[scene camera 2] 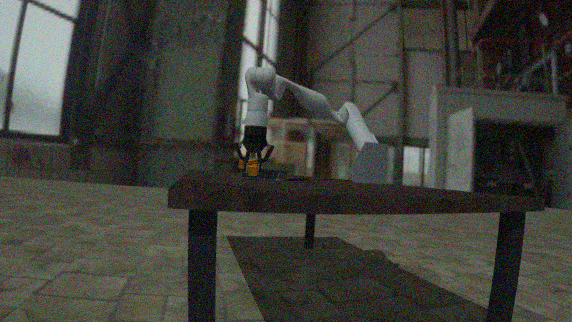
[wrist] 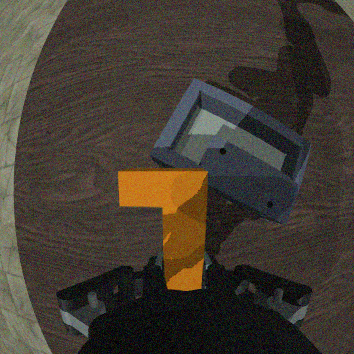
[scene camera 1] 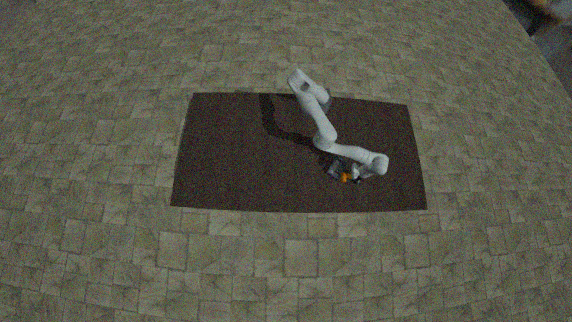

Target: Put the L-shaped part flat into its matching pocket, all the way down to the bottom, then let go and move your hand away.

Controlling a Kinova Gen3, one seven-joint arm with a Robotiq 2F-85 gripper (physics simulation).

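Places are measured from the arm's base along level axes (x back, y left, z down), in millimetres.
Pixels of known places: gripper, fingertip midpoint: [scene camera 2: 252,174] [wrist: 181,260] [scene camera 1: 351,177]; arm's base at its link origin: [scene camera 2: 370,153] [scene camera 1: 323,98].
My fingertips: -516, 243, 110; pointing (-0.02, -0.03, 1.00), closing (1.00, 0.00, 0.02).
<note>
For each thing: its top centre in the pictures, then the offset to it from my fingertips, as dx, dy, dz. Level surfaces: height alone.
- orange L-shaped part at its top centre: [wrist: 160,247] [scene camera 2: 248,158] [scene camera 1: 350,177] -15, -27, -52
- blue-grey block at its top centre: [wrist: 242,145] [scene camera 2: 265,169] [scene camera 1: 337,167] +54, -104, -18
- brown table at its surface level: dz +19
The orange L-shaped part [scene camera 1: 345,177] [scene camera 2: 252,168] [wrist: 184,235] is held by its long leg, the short leg pointing left in the wrist view. My gripper [scene camera 2: 253,161] [wrist: 181,260] is shut on it. The blue-grey block [scene camera 1: 333,168] [wrist: 175,120] lies on the table, up and to the right of the part in the wrist view, turned at an angle to it. Its pocket [wrist: 212,124] has a pale floor. The part's corner overlaps the block's near left edge in that view. The part is outside the pocket, low over the table; whether it touches the block I cannot tell.
The brown table [scene camera 1: 240,165] [scene camera 2: 350,196] [wrist: 95,125] carries the arm's base at the back. The table's left edge curves down the left side of the wrist view, with tiled floor beyond. The arm's shadow falls across the table past the block.
</note>
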